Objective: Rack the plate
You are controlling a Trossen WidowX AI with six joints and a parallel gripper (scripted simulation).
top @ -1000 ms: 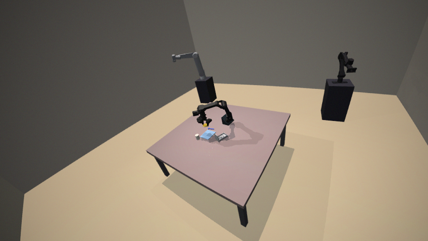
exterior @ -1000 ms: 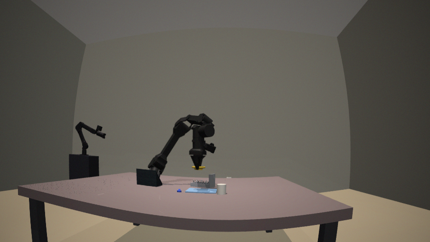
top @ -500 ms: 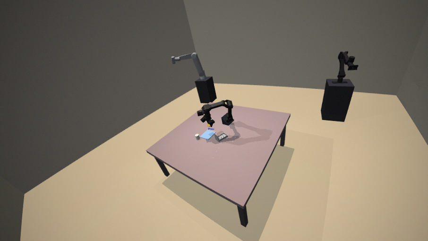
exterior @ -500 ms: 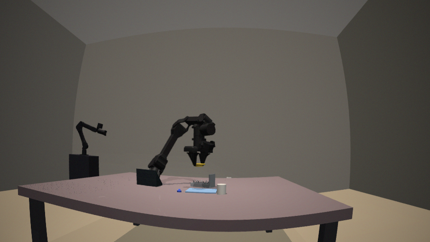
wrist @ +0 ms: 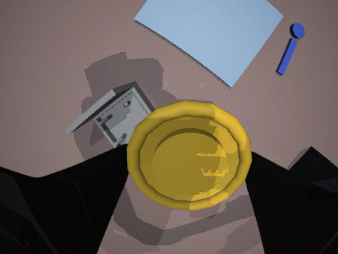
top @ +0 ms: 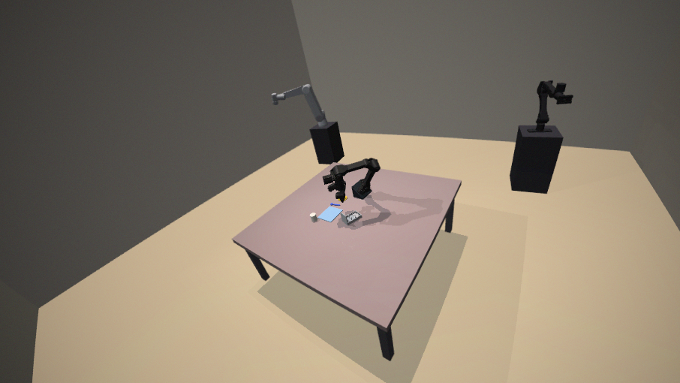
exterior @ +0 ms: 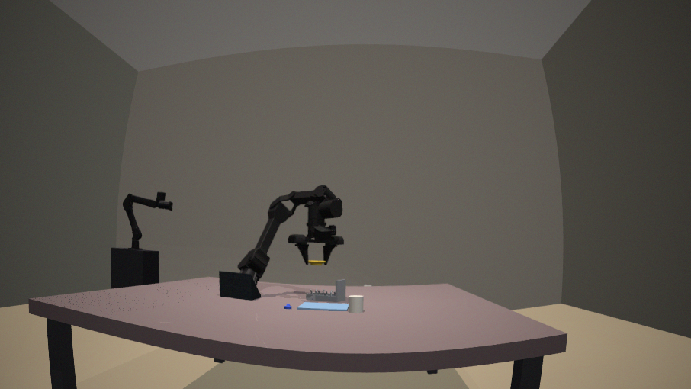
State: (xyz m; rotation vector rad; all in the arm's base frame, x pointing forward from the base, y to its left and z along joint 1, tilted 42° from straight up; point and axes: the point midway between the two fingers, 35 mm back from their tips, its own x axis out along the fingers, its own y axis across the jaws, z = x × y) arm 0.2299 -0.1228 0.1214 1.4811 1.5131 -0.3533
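My gripper tip is 3 cm short of the grey dish rack, 6 cm to the right of it and 11 cm above it. Also, from my gripper tip: blue spoon: 9 cm behind, 15 cm to the right, 13 cm below; white cup: 12 cm ahead, 21 cm to the right, 11 cm below; yellow plate: 1 cm above.
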